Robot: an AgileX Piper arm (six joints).
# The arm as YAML. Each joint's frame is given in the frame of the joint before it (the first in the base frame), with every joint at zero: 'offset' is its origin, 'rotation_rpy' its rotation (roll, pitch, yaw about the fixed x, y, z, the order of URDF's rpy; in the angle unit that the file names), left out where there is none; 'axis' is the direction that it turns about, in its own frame. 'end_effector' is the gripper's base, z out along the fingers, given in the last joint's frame.
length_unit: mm
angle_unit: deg
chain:
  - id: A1
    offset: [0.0, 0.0, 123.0]
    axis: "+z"
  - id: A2
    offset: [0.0, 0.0, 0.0]
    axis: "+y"
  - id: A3
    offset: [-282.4, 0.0, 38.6]
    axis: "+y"
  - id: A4
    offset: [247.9, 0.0, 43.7]
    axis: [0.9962, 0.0, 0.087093]
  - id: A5
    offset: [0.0, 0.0, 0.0]
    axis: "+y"
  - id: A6
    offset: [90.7, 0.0, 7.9]
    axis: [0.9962, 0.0, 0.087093]
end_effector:
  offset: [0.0, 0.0, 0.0]
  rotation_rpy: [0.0, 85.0, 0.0]
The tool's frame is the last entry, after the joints.
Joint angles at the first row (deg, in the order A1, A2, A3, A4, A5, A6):
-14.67 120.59 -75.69 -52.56 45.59 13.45
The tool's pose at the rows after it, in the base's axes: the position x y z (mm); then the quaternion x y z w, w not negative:
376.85 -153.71 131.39 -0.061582 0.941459 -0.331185 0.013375
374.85 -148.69 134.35 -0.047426 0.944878 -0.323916 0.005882
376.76 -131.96 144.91 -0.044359 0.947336 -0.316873 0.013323
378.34 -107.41 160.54 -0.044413 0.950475 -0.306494 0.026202
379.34 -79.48 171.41 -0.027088 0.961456 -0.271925 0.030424
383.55 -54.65 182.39 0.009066 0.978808 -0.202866 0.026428
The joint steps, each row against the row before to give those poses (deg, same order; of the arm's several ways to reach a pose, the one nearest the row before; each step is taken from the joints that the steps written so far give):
0.00 0.00 0.00 0.53 2.32 -0.09
0.60 -0.58 0.00 2.14 1.77 0.00
2.31 -1.70 0.00 2.32 1.59 0.00
3.40 -2.54 0.00 2.98 2.05 -0.04
3.45 -1.63 -0.99 6.49 2.93 -0.09
2.13 -0.46 -3.52 11.05 4.01 -1.60

